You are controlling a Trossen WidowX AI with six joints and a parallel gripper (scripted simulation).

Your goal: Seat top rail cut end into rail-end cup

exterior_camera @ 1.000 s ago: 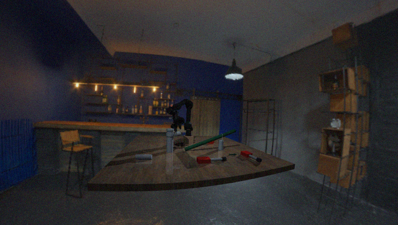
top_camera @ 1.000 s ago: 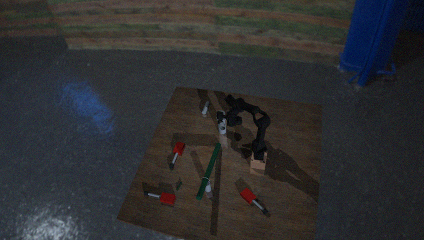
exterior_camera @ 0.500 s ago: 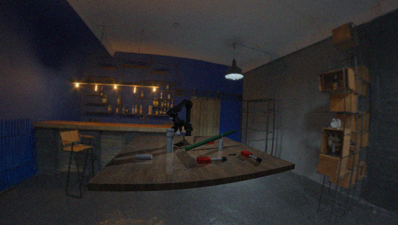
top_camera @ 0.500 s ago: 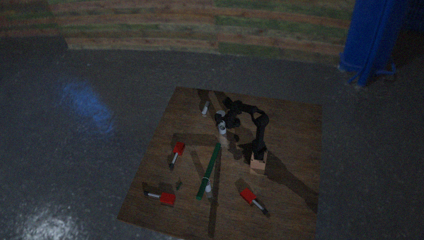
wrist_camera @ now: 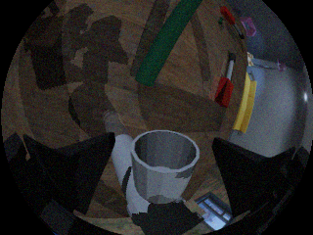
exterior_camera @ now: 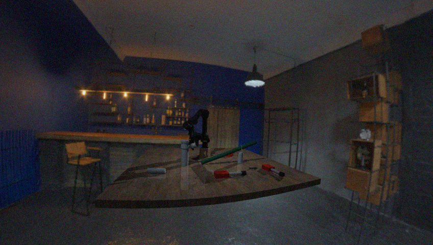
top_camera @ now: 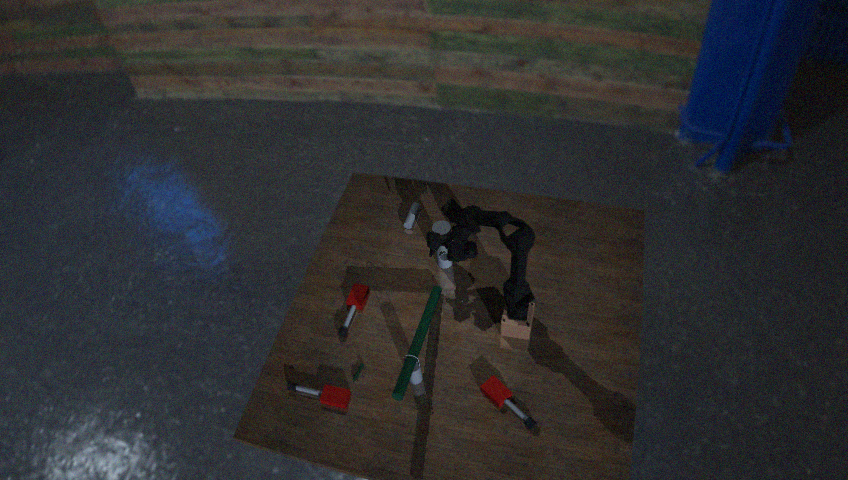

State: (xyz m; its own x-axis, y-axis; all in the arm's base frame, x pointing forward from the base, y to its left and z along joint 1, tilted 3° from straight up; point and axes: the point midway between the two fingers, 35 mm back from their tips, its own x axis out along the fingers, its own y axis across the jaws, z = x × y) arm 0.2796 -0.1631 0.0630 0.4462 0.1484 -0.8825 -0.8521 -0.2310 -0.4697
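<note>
Now: the grey rail-end cup 10 mm behind my gripper tip, 20 mm to the right of it and 20 mm above it. The rest, counted from my gripper tip: grey tube: 190 mm ahead, 300 mm to the right, 120 mm below.
</note>
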